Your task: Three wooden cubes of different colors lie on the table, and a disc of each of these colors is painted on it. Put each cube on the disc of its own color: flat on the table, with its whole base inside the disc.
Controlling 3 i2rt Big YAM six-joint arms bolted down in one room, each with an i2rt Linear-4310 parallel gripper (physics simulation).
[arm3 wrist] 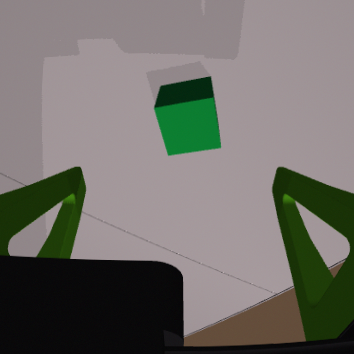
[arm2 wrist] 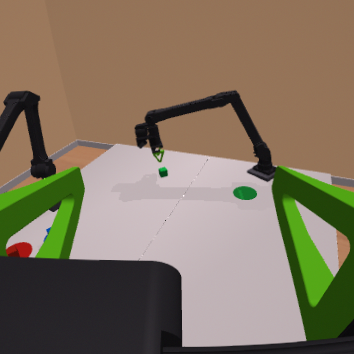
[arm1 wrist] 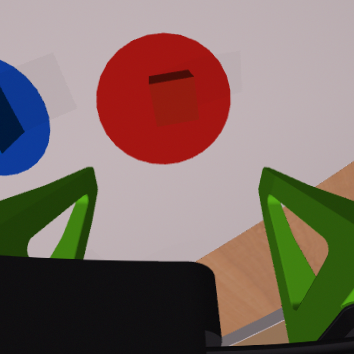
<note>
In view: a green cube (arm3 wrist: 186,114), a red cube (arm1 wrist: 173,96), a red disc (arm1 wrist: 123,101) and a brown wall (arm2 wrist: 114,68).
The arm1 wrist view does not show the green cube: it is out of frame. The arm3 wrist view does not show the red cube: it is out of frame.
</note>
